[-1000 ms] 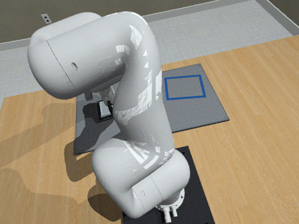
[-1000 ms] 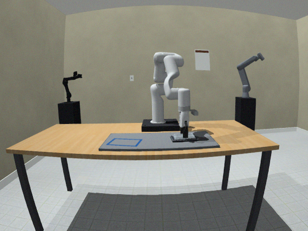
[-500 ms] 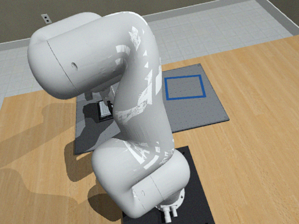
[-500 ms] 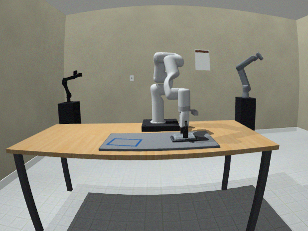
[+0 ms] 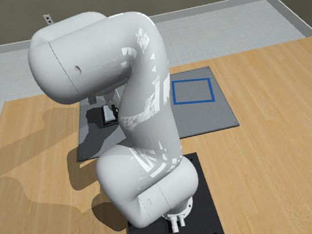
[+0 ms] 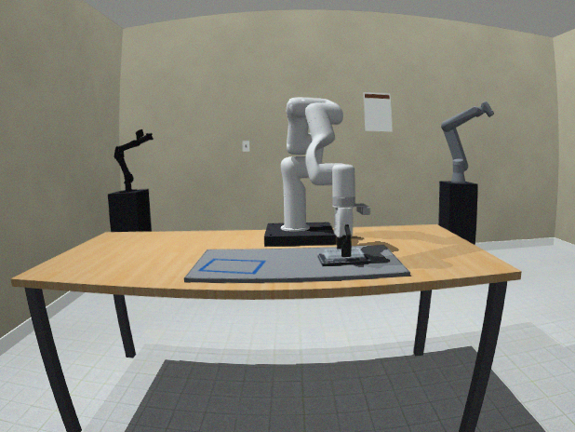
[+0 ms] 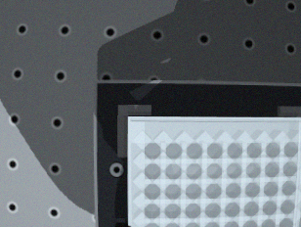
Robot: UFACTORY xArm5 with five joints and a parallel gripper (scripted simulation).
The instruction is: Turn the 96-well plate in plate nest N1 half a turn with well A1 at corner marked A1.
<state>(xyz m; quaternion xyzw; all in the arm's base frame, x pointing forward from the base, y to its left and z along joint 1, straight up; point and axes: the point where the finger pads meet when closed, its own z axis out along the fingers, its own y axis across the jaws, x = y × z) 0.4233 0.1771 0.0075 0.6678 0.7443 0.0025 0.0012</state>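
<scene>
Right now my hand is 3 cm above the plate nest. The rest, counted from my hand: white 96-well plate: 1 cm below; A1 label: 5 cm ahead, 8 cm to the left, 2 cm below.
</scene>
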